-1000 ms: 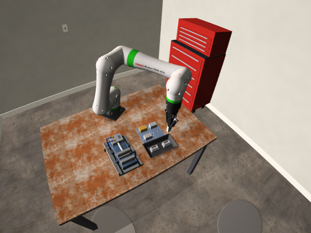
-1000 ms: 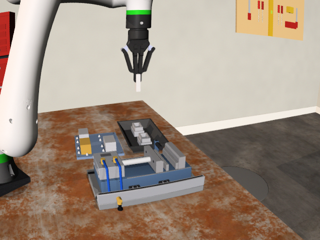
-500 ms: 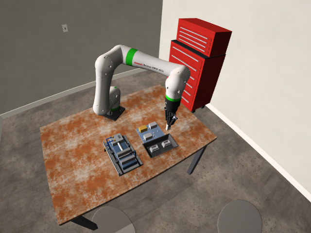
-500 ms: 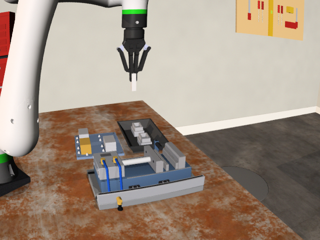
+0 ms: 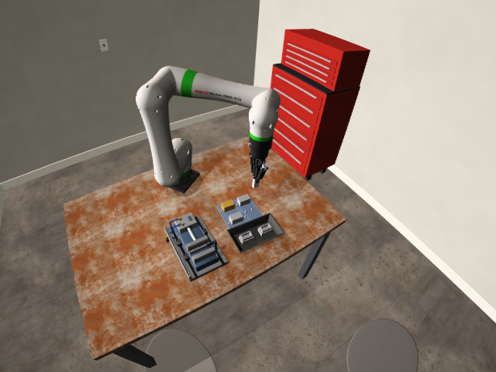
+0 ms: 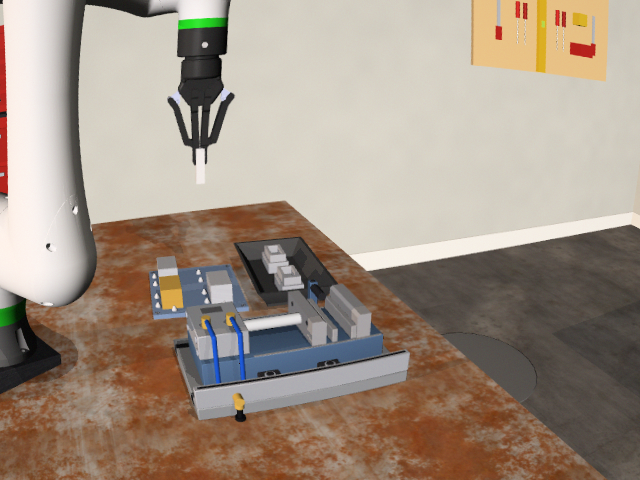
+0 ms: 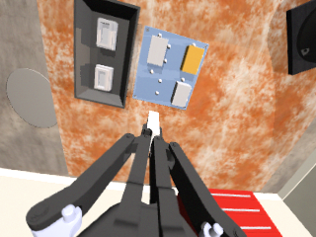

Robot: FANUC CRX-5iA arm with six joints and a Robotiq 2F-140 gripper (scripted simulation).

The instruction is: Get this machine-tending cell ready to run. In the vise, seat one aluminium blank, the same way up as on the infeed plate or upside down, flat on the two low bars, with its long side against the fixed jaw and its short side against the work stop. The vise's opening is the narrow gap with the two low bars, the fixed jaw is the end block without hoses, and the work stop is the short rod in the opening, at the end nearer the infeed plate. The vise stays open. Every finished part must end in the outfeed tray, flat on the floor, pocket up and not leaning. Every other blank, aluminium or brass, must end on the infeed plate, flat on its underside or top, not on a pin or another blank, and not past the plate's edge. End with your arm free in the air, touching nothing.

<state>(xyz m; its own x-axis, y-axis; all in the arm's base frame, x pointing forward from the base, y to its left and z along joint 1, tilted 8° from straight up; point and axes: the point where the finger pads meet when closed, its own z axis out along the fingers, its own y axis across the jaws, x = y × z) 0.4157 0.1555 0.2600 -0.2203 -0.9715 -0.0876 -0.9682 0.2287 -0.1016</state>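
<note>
The brass blank is 100 mm behind my hand, 90 mm to the right of it and 200 mm below it. From my hand the other things lie so: vise (10 mm behind, 350 mm to the right, 180 mm below).
</note>
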